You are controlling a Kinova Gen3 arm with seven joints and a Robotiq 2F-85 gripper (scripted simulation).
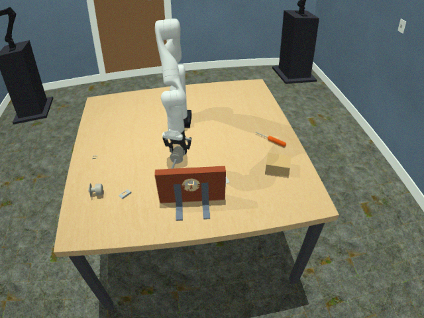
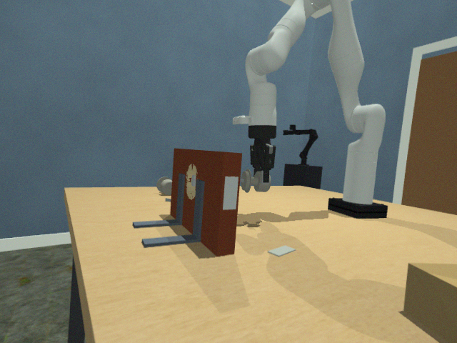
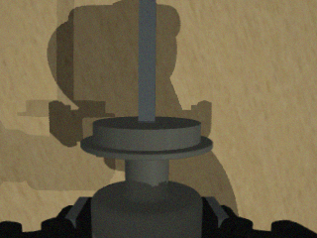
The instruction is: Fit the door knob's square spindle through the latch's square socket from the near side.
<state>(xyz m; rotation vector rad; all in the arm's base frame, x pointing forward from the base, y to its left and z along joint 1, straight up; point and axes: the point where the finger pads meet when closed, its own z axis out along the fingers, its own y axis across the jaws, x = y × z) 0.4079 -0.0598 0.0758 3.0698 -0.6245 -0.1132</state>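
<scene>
Right now my hand is 21 cm short of the wooden slab, 2 cm to the right of it and 2 cm above it. From my hand the other things lie so: door knob (3 cm ahead, 1 cm to the right, 1 cm below); tan box (11 cm ahead, 48 cm to the left, 9 cm below).
</scene>
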